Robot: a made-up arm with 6 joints. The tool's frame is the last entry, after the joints. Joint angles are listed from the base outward.
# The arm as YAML. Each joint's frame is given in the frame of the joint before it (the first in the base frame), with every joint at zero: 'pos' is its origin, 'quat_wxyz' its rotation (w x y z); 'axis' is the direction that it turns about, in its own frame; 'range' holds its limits. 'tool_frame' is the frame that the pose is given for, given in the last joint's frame.
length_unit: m
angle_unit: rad
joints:
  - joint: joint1
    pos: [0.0, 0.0, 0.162]
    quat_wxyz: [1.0, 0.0, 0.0, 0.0]
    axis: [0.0, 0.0, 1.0]
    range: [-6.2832, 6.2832]
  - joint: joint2
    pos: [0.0, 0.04, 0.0]
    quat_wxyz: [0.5, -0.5, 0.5, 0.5]
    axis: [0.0, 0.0, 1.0]
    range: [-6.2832, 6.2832]
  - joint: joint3
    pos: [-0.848, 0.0, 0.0]
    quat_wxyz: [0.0, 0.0, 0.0, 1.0]
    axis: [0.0, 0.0, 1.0]
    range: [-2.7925, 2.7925]
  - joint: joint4
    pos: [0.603, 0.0, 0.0]
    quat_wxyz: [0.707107, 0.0, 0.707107, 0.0]
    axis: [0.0, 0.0, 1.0]
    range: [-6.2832, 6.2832]
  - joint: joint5
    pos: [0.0, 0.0, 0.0]
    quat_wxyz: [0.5, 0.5, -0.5, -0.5]
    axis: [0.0, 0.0, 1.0]
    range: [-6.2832, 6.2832]
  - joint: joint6
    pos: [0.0, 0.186, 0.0]
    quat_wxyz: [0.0, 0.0, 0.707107, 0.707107]
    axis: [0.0, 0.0, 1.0]
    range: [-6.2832, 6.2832]
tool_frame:
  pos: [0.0, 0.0, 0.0]
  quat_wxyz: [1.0, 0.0, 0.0, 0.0]
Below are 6 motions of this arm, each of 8 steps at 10 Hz.
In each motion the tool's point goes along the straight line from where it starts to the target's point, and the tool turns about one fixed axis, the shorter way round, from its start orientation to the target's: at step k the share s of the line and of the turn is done. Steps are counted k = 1, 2, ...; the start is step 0. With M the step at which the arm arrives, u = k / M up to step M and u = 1 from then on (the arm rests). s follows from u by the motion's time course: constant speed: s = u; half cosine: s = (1 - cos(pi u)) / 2; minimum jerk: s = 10 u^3 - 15 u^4 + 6 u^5.
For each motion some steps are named. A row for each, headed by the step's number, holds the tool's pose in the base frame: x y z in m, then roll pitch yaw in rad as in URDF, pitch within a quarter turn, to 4 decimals.
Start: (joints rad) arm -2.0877 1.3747 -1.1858 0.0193 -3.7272 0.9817
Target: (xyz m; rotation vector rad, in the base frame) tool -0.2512 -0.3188 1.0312 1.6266 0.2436 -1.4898
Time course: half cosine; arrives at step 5
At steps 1, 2, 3, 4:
1: -0.4455 -0.8488 0.7750 2.7367 0.3236 0.0380
2: -0.3918 -0.7023 0.8458 2.5294 0.6041 -0.0505
3: -0.3254 -0.5212 0.9333 2.1344 0.9079 -0.3198
4: -0.2717 -0.3748 1.0042 1.5836 1.0563 -0.7773

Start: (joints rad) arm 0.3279 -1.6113 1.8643 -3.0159 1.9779 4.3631
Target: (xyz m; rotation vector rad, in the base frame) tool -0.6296 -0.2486 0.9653 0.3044 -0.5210 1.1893
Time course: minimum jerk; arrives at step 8
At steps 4, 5, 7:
4: -0.7338 -0.2570 0.8239 -0.9457 -0.6319 1.7210
5: -0.6870 -0.2532 0.8875 -0.5349 -0.6462 1.4934
7: -0.6329 -0.2489 0.9608 -0.0794 -0.5724 1.2522

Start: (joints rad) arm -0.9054 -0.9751 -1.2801 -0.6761 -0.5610 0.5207
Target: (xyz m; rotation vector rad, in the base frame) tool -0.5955 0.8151 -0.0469 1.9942 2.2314 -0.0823
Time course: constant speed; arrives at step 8
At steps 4, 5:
4: -0.6412 0.9277 0.0252 2.9750 -0.1530 1.9681
5: -0.6297 0.8995 0.0071 3.0104 -0.0812 1.8923

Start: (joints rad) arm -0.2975 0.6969 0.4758 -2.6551 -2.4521 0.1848
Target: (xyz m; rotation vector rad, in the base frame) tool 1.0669 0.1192 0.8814 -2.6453 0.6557 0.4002
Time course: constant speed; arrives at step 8
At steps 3, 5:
3: 1.0201 -0.0831 0.8893 -2.7708 0.4358 -0.2127
5: 1.0388 -0.0022 0.8861 -2.7922 0.4093 -0.2991

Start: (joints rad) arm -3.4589 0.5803 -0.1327 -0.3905 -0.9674 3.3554
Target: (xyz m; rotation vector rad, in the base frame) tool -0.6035 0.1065 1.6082 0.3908 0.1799 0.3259
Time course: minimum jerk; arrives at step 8
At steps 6, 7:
6: -0.6075 0.1066 1.6044 0.4171 0.1505 0.2872
7: -0.6041 0.1065 1.6076 0.4154 0.1157 0.3437

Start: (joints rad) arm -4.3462 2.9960 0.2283 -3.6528 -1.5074 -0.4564
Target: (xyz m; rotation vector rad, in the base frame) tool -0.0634 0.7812 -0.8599 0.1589 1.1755 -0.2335
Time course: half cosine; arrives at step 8
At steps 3, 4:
3: 0.0353 0.1962 -1.1478 -1.2630 1.2270 -1.8252
4: 0.0080 0.3581 -1.0681 -0.9223 1.2835 -1.4026

